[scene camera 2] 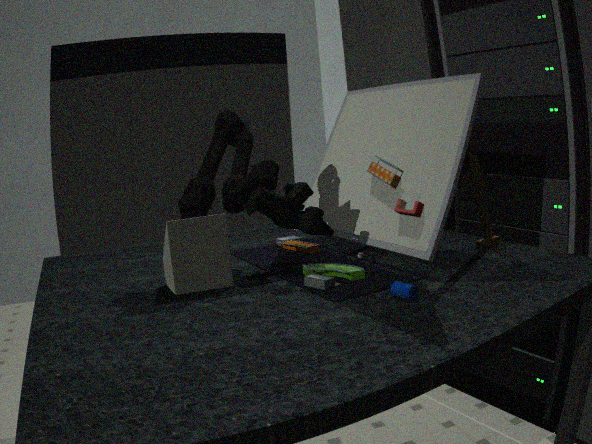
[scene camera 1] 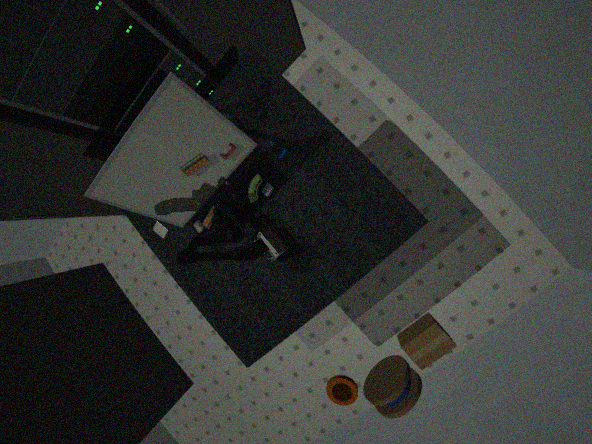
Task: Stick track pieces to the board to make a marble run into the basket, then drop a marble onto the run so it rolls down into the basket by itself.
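The tilted white board carries an orange slatted track piece and, lower and nearer the side edge, a red U-shaped piece. A curved green track piece lies on the table beside a small grey block. An orange track piece lies near the board's foot. A small white ball, perhaps the marble, lies behind the green piece. My dark gripper is open and empty, low near the orange piece. I cannot make out a basket for certain.
A pale box-like block stands near the arm's base. A blue cylinder lies right of the green piece in scene camera 2. A white card is by the board's lower corner. The arm's shadow falls on the board.
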